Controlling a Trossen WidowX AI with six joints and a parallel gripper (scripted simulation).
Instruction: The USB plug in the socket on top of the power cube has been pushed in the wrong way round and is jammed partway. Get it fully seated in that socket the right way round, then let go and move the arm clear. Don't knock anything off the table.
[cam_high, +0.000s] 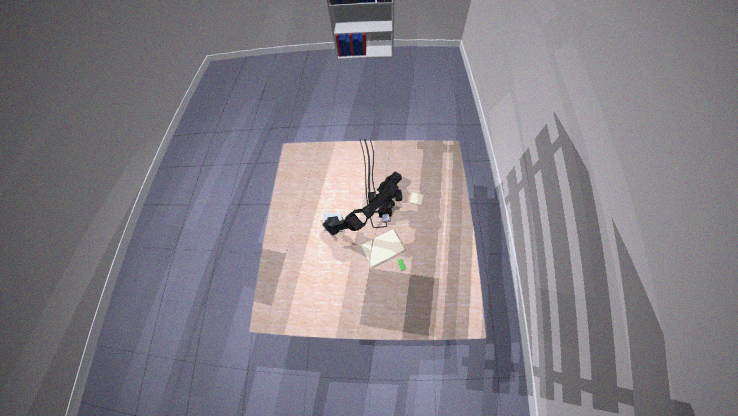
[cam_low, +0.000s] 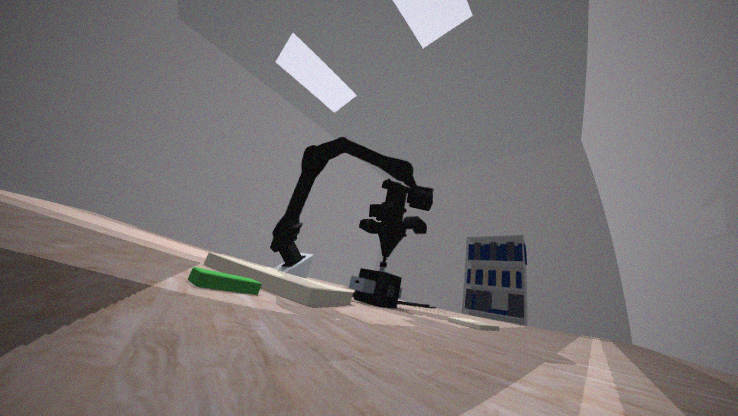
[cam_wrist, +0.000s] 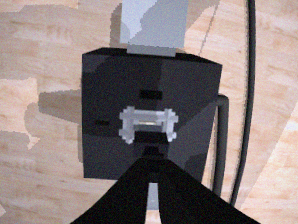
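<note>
Right now the dark USB plug is 20 mm below my gripper tip. Also, from my gripper tip: USB socket: 50 mm below; green block: 350 mm to the right, 110 mm below, 70 mm ahead.
</note>
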